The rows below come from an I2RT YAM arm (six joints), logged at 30 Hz.
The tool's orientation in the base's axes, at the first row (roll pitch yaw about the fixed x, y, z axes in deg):
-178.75, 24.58, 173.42
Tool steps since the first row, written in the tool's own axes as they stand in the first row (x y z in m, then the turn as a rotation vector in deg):
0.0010, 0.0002, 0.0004, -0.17, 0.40, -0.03
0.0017, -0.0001, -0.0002, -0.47, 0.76, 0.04
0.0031, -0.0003, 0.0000, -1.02, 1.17, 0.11
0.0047, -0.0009, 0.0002, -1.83, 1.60, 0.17
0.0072, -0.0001, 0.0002, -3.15, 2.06, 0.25
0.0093, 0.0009, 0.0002, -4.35, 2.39, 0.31
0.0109, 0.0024, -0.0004, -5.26, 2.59, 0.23
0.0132, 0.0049, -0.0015, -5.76, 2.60, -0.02
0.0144, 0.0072, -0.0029, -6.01, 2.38, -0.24
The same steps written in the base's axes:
-0.0007, 0.0003, -0.0008, 0.19, 0.38, 0.09
-0.0016, 0.0001, -0.0005, 0.53, 0.70, 0.14
-0.0028, 0.0000, -0.0013, 1.11, 1.05, 0.30
-0.0043, -0.0004, -0.0021, 1.92, 1.38, 0.57
-0.0064, 0.0006, -0.0032, 3.20, 1.70, 1.04
-0.0082, 0.0018, -0.0041, 4.35, 1.90, 1.48
-0.0097, 0.0035, -0.0042, 5.17, 2.01, 1.93
-0.0119, 0.0063, -0.0042, 5.52, 1.98, 2.36
-0.0133, 0.0088, -0.0035, 5.62, 1.75, 2.67

